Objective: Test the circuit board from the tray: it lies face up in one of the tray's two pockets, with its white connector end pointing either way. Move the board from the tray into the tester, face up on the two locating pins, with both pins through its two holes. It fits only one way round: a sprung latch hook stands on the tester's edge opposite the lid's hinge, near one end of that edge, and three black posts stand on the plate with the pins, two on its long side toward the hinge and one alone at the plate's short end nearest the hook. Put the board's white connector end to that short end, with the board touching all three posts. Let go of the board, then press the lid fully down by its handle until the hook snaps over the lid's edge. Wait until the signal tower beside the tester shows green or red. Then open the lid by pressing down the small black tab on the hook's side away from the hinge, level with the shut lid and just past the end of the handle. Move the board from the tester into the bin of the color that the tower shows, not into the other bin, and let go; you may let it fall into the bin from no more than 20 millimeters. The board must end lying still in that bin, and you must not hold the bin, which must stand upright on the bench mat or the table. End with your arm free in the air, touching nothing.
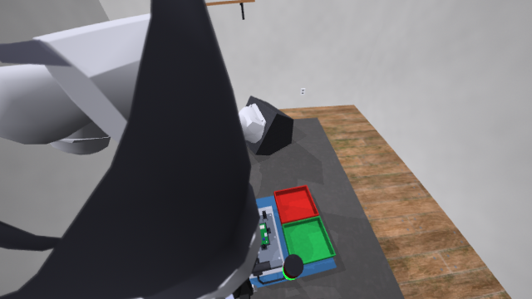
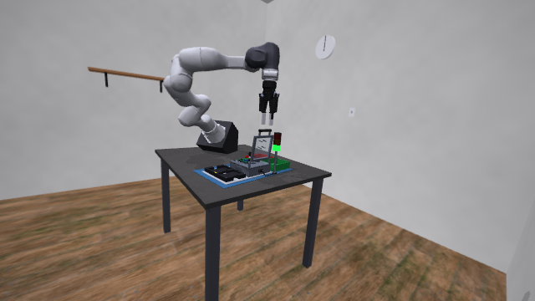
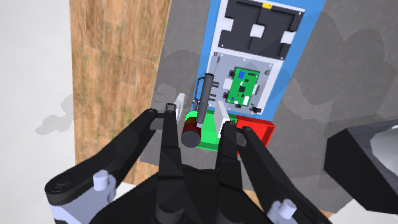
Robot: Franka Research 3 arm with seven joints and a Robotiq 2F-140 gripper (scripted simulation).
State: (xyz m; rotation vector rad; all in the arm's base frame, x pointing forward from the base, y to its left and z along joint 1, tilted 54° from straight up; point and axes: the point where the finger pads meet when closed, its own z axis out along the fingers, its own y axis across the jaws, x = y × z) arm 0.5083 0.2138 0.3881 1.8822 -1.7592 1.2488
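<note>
My gripper is now 13 cm past the green circuit board, 2 cm to the right of it and 26 cm above it. From my hand the other things lie so: latch hook 19 cm behind, 8 cm to the left, 25 cm below; then clear lid 2 cm behind, 15 cm below; then dark plate 13 cm behind, 2 cm to the left, 26 cm below.
</note>
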